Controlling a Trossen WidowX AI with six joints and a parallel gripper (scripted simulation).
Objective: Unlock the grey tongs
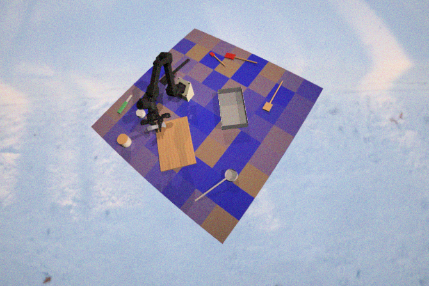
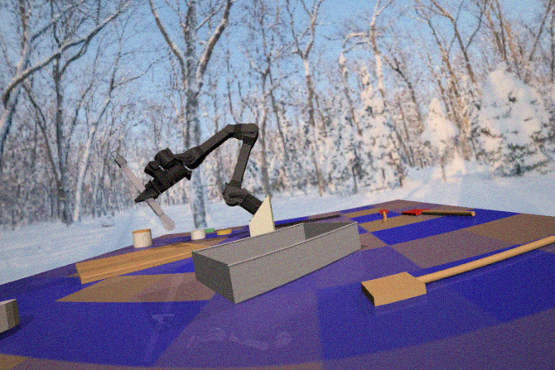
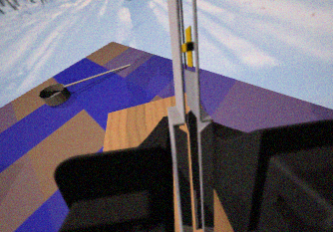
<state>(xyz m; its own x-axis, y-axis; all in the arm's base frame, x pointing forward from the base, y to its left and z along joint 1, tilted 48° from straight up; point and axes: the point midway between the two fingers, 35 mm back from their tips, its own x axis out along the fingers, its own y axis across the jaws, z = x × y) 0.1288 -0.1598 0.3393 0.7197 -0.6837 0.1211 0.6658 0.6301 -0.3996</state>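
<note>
Now: gripper tip 60 mm below the yellow lock piece and 10 mm past it. The rest, counted from my gripper tip: wooden board 180 mm below, 40 mm ahead, 30 mm to the left; then wooden-lidded jar 260 mm behind, 170 mm to the right, 150 mm below; then white cylinder 330 mm behind, 170 mm below, 60 mm to the left.
</note>
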